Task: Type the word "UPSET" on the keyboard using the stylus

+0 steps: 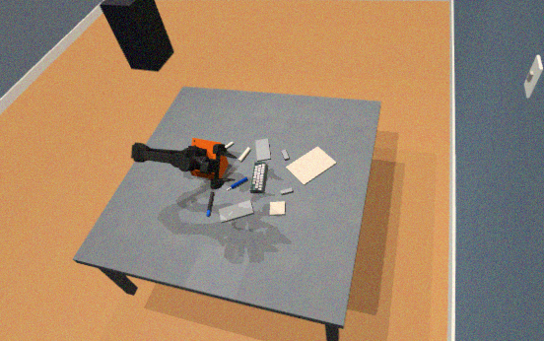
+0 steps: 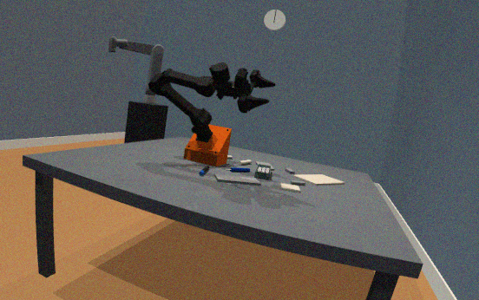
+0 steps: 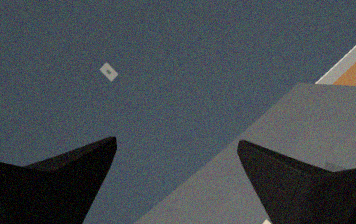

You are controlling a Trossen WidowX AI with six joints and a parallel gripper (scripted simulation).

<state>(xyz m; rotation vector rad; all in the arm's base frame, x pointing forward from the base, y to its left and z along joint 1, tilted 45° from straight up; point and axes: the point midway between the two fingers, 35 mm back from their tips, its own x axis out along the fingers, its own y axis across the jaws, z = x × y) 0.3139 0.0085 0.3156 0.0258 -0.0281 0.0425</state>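
Right now the blue stylus is 15 cm behind my gripper tip, 13 cm to the left of it and 34 cm below it. Round my gripper tip: cream square (11 cm ahead, 6 cm to the left, 34 cm below); then blue-tipped pen (21 cm behind, 3 cm to the right, 34 cm below); then grey plate (8 cm behind, 34 cm below).
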